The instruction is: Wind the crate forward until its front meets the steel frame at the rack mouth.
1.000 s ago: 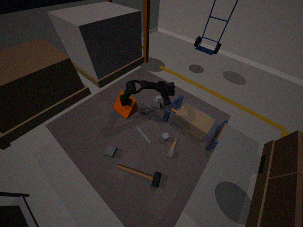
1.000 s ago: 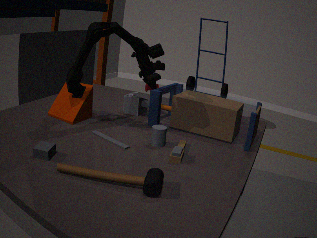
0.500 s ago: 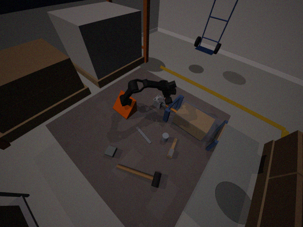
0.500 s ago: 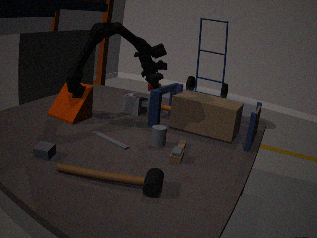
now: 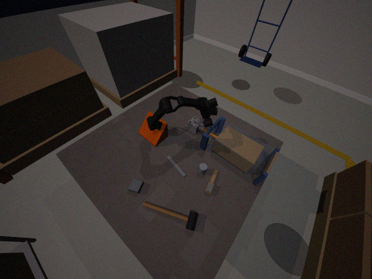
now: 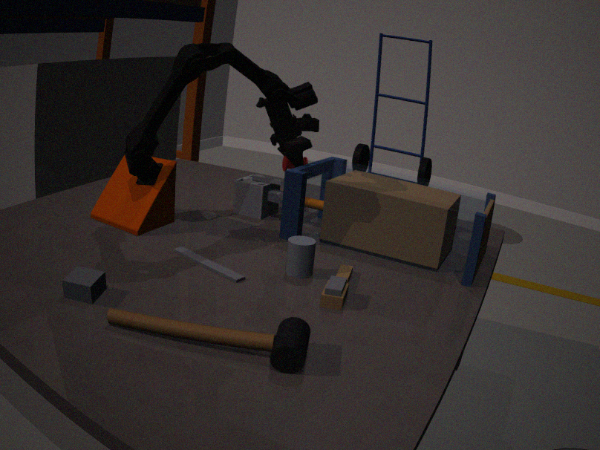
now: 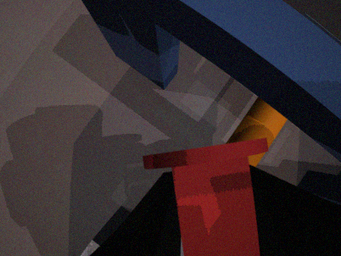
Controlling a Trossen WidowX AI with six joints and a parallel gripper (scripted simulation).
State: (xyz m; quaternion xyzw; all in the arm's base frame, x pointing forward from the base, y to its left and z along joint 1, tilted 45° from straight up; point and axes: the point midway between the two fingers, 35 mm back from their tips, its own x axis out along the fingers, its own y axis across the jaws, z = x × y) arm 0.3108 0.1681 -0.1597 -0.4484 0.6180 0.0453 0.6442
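The grey winch is 13 cm behind my gripper tip, 2 cm to the right of it and 10 cm below it. The rest, counted from my gripper tip: flat grey bar (4 cm behind, 40 cm to the right, 13 cm below); red knob (1 cm behind, 1 cm to the right); small wooden tool (23 cm ahead, 36 cm to the right, 11 cm below).
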